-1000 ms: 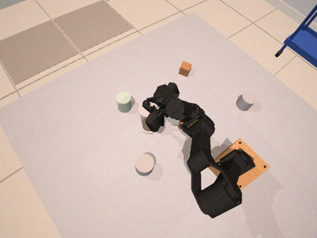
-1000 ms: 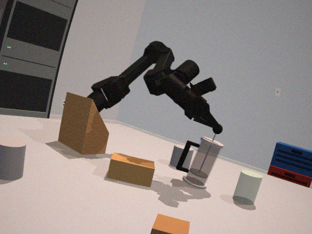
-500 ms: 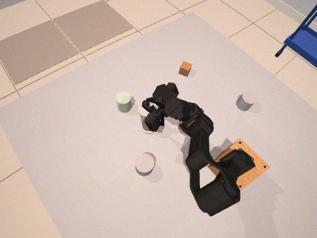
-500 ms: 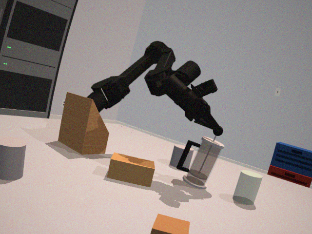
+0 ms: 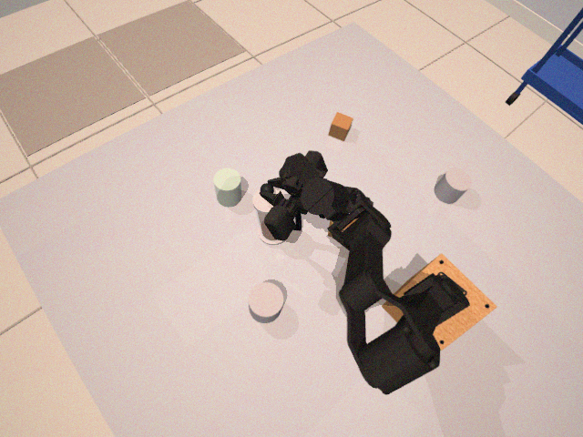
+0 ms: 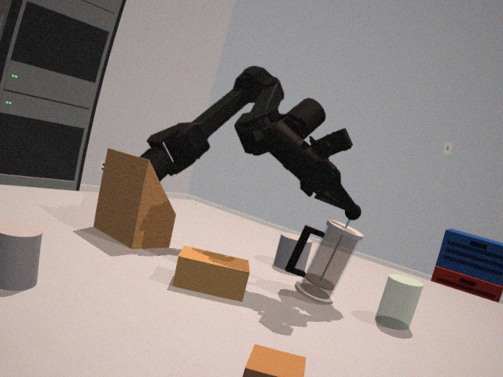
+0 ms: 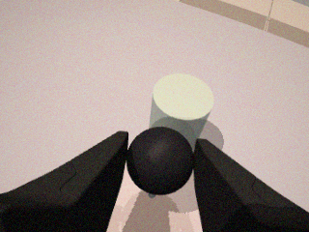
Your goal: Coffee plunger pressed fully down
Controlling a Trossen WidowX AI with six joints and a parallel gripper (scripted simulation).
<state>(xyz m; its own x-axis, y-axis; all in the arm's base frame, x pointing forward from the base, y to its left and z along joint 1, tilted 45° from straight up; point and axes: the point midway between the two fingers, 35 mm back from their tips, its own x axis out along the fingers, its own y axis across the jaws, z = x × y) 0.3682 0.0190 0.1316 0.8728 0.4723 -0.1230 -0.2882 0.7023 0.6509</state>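
Now: the glass coffee press 80 mm below my gripper tip, 30 mm behind it and 10 mm to the right of it. Also, from my gripper tip: orange box 160 mm to the right, 160 mm behind, 140 mm below; then pale green cylinder 130 mm below, 120 mm ahead, 10 mm to the left.
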